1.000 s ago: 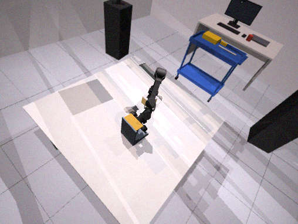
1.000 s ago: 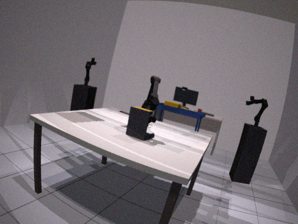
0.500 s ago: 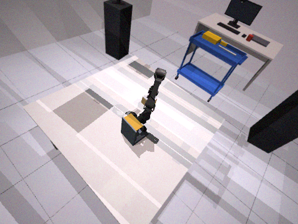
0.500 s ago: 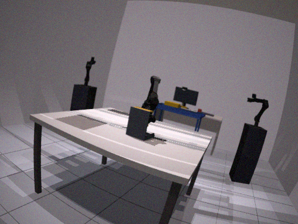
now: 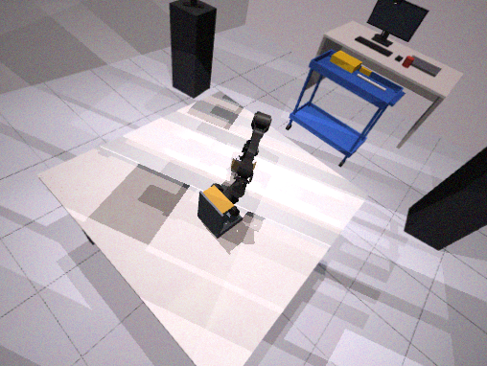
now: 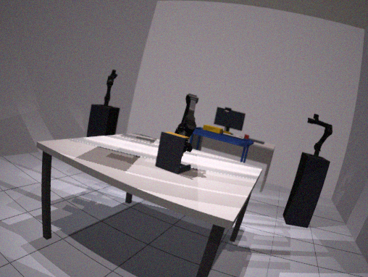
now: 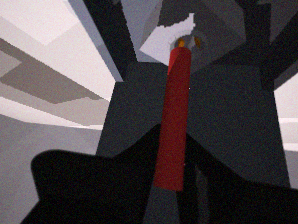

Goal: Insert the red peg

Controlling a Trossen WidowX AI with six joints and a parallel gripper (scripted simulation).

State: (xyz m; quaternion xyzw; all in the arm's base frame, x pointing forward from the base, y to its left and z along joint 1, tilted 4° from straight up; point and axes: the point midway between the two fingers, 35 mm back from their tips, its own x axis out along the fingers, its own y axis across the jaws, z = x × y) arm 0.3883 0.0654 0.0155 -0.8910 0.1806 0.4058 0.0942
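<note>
The grey back wall is 4 cm ahead of my gripper tip and 2 cm above it. The rest, counted from my gripper tip: roof (11 cm above, 1 cm to the left); then red peg (3 cm behind, 1 cm to the left).
</note>
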